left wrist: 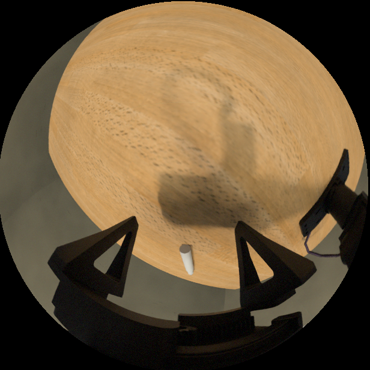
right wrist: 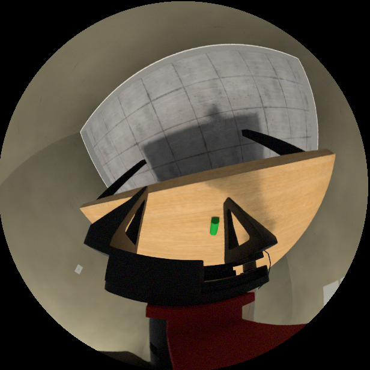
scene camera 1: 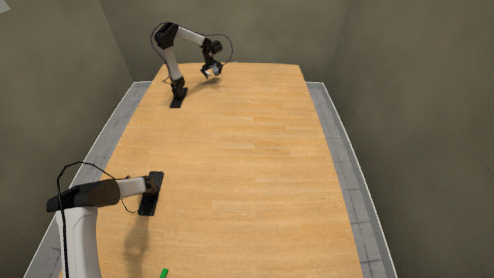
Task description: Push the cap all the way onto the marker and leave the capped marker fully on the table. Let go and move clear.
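Seen in the pictures: left gripper, fingertip midpoint: [scene camera 1: 214, 76]; left arm's base, link origin: [scene camera 1: 179, 97]; right arm's base, link origin: [scene camera 1: 151, 192].
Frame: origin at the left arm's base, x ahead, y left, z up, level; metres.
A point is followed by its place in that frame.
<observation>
The white marker [left wrist: 187, 260] lies near the table edge in the left wrist view, its grey end toward the table's middle. My left gripper [left wrist: 186, 225] [scene camera 1: 212, 74] @(x 0.198, y 0.189, z 0.034 m) is open above the far end of the table. The marker shows between its spread fingers, apart from both. The green cap [right wrist: 214, 226] [scene camera 1: 164, 273] @(x 0.180, y -0.919, z 0.018 m) is on the near end of the table, cut off by the bottom edge of the scene view. My right gripper [right wrist: 188, 195] is open. The cap shows between its fingers, nearer the right one, and is not held. The right gripper is outside the scene view.
The wooden table [scene camera 1: 240, 165] @(x 0.412, y -0.468, z 0.000 m) carries both arm bases, the far one [scene camera 1: 178, 98] @(x 0.008, y -0.030, z 0.020 m) and the near one [scene camera 1: 151, 194] @(x 0.065, y -0.649, z 0.039 m), along its left side. A grey tiled floor [scene camera 1: 350, 210] @(x 0.856, y -0.676, z 0.001 m) [right wrist: 200, 80] lies beyond the table edges. The far base [left wrist: 326, 195] also shows at the right of the left wrist view.
</observation>
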